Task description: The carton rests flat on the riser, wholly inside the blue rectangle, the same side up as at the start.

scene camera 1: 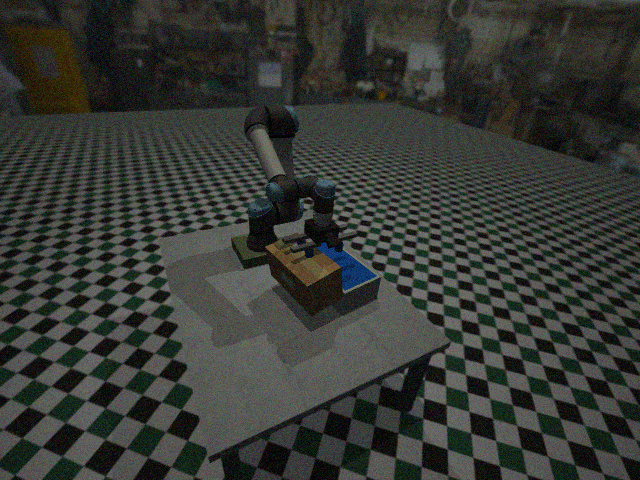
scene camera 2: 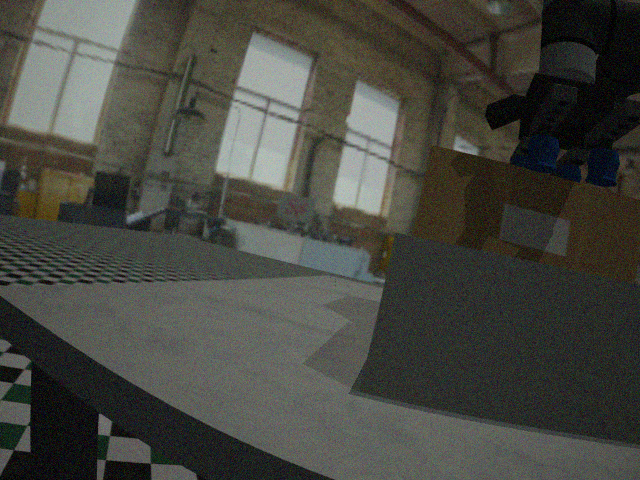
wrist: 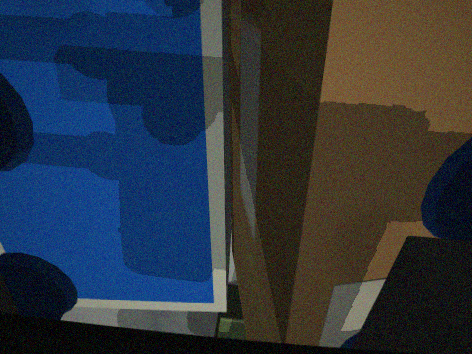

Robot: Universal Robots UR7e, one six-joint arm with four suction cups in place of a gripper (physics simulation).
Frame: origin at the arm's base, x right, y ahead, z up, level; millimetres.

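Seen in the pictures: hand, its tool point: (scene camera 1: 319, 249) (scene camera 2: 555, 185) (wrist: 212, 237); arm's base, origin of its link: (scene camera 1: 262, 243).
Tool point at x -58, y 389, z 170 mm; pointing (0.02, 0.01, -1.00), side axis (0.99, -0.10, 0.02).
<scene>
Pixels of each thing's top centre, then the offset from my tool point to it. Level surfaces: height alone.
- brown carton, centre of its top: (scene camera 2: 527, 177) (scene camera 1: 304, 252) dz +25, dx +88, dy +14 mm
- grey riser, centre of its top: (wrist: 70, 128) (scene camera 2: 575, 275) (scene camera 1: 336, 262) dz -106, dx -103, dy -1 mm
- blue rectangle, centre of its top: (wrist: 70, 128) (scene camera 1: 336, 262) dz -106, dx -103, dy -1 mm
- grey table, height of its surface: dz -226 mm
The brown carton (scene camera 1: 305, 273) (scene camera 2: 465, 201) (wrist: 381, 57) hangs level from my suction gripper (scene camera 1: 314, 244) (scene camera 2: 563, 160), close along the left side of the grey riser (scene camera 1: 364, 296) (scene camera 2: 490, 335). The blue rectangle (scene camera 1: 356, 270) (wrist: 76, 209) on top of the riser lies bare beside the carton. In the wrist view one dark blue cup (wrist: 449, 198) sits on the carton's top near its edge, while the cups on the other side hang over the blue rectangle. The carton's underside is hidden behind the riser in scene camera 2.
The riser stands on a grey table (scene camera 1: 310, 387) (scene camera 2: 207, 335) over a chequered floor. The arm's green base plate (scene camera 1: 242, 253) lies just behind the carton. The table's front edge is near the riser's right end.
</scene>
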